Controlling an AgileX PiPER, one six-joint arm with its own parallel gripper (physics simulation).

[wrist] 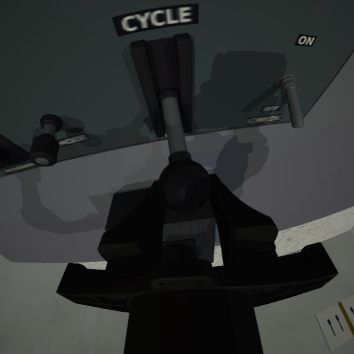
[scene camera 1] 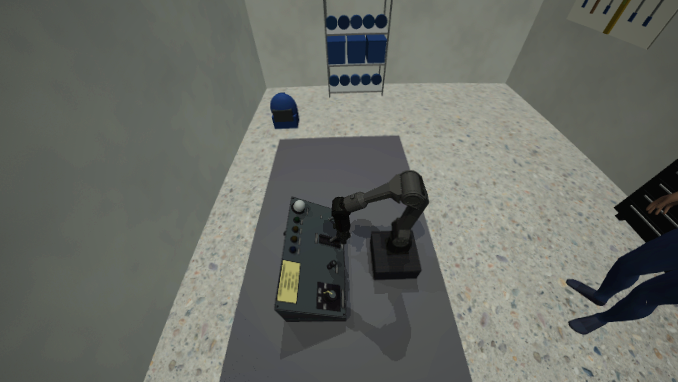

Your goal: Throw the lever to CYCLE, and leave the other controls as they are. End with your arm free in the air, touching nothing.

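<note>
The control panel stands on the table. Its lever rises from a dark slotted guide and leans away from the CYCLE label, toward the panel edge on the robot's side. My gripper is shut on the lever's round black knob, one finger on each side of it. The fingers partly hide the knob in the scene view. Beside the lever are a black knob and a thin toggle near an ON label.
A rotary selector, several small buttons, a white dome and a yellow placard are on the panel. The arm's base stands beside it on the grey table. A person's legs show at the right, off the table.
</note>
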